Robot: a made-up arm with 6 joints. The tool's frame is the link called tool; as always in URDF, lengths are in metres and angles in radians. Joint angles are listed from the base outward. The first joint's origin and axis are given. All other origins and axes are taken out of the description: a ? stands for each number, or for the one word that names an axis. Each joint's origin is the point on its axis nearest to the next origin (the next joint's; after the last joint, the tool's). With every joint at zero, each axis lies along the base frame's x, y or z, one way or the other. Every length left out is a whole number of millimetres.
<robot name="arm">
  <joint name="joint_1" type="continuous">
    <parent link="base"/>
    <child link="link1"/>
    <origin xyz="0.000 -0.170 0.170" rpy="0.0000 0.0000 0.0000"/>
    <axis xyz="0 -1 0"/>
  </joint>
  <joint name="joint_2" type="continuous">
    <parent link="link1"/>
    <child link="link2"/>
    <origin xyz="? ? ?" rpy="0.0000 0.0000 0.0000"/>
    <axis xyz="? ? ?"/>
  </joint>
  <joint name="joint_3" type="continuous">
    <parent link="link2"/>
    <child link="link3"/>
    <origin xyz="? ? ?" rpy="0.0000 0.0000 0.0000"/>
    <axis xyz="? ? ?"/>
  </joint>
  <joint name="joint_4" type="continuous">
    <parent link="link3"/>
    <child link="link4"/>
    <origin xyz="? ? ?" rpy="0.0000 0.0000 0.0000"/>
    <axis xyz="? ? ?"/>
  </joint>
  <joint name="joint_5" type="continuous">
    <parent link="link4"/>
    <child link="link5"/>
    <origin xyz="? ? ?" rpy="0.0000 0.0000 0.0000"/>
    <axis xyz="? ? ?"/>
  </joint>
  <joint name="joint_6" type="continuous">
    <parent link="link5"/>
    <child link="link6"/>
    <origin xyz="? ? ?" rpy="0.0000 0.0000 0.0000"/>
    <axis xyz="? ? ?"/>
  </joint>
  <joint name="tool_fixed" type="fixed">
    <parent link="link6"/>
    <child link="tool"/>
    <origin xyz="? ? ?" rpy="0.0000 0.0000 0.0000"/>
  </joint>
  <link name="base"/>
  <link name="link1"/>
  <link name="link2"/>
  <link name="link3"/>
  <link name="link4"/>
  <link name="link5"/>
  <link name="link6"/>
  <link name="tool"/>
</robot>
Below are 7 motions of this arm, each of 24 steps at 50 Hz.
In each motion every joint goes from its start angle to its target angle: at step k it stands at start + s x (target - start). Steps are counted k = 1, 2, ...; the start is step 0. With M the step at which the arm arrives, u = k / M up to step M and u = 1 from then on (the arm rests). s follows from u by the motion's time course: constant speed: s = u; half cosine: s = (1 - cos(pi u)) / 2; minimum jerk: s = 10 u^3 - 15 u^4 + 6 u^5.
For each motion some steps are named. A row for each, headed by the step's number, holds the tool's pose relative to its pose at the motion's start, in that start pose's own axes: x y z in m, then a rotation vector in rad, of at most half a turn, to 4 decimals.
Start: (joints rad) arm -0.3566 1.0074 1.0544 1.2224 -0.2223 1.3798
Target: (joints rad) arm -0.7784 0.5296 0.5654 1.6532 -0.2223 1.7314
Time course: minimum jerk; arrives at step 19
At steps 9, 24:
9: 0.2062 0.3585 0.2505 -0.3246 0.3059 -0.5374
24: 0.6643 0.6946 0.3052 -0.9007 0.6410 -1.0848

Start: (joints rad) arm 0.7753 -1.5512 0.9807 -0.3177 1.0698 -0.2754
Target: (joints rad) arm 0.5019 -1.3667 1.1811 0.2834 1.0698 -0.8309
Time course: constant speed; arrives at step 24
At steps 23, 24:
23: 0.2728 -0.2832 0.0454 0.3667 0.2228 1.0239
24: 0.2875 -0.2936 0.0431 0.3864 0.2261 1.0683

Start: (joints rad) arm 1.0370 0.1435 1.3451 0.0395 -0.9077 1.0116
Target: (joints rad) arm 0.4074 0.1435 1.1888 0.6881 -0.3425 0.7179
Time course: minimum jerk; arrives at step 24
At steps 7, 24:
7: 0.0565 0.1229 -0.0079 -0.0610 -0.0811 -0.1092
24: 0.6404 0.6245 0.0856 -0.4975 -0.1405 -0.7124

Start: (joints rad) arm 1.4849 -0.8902 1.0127 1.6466 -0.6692 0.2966
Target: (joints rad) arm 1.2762 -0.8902 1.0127 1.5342 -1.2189 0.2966
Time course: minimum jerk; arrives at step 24
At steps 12, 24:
12: -0.0094 -0.0061 0.1123 0.3467 0.1085 0.0036
24: -0.0099 -0.0228 0.2091 0.6943 0.2142 0.0034

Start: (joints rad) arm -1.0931 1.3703 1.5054 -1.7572 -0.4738 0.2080
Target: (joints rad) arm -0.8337 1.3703 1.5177 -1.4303 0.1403 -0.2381
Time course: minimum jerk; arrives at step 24
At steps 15, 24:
15: 0.0828 0.0843 0.1289 -0.2664 0.2010 0.2434
24: 0.1173 0.1021 0.1797 -0.3469 0.3100 0.3685

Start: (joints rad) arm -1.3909 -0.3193 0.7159 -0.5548 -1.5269 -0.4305
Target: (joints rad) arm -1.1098 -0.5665 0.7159 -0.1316 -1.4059 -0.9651
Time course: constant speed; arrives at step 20
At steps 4, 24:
4: 0.0168 0.0176 0.0004 -0.0156 0.0176 0.0277
24: 0.0817 0.0617 0.0081 -0.0453 0.1190 0.1404

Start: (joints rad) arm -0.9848 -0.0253 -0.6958 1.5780 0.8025 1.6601
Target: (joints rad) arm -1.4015 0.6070 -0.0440 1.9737 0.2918 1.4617
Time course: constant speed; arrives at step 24
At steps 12, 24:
12: 0.0897 -0.0863 -0.0105 0.1155 0.2787 0.4210
24: 0.1464 -0.1368 -0.0525 0.1962 0.4402 0.8483

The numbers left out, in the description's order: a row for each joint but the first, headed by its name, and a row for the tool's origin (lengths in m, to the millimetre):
joint_2: xyz 0.120 0.000 0.210, axis 0 -1 0
joint_3: xyz -0.020 0.000 0.380, axis 1 0 0
joint_4: xyz 0.000 0.350 0.060, axis 0 1 0
joint_5: xyz -0.160 0.000 0.250, axis -1 0 0
joint_6: xyz 0.000 0.020 0.120, axis 0 0 -1
tool: xyz -0.060 0.060 0.000

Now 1 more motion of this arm.
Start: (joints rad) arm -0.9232 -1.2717 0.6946 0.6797 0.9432 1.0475
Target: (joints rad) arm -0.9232 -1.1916 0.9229 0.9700 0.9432 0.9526
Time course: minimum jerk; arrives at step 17
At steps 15, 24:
15: 0.0551 -0.1050 -0.0254 0.0857 0.0777 0.3999
24: 0.0558 -0.1063 -0.0259 0.0869 0.0782 0.4056

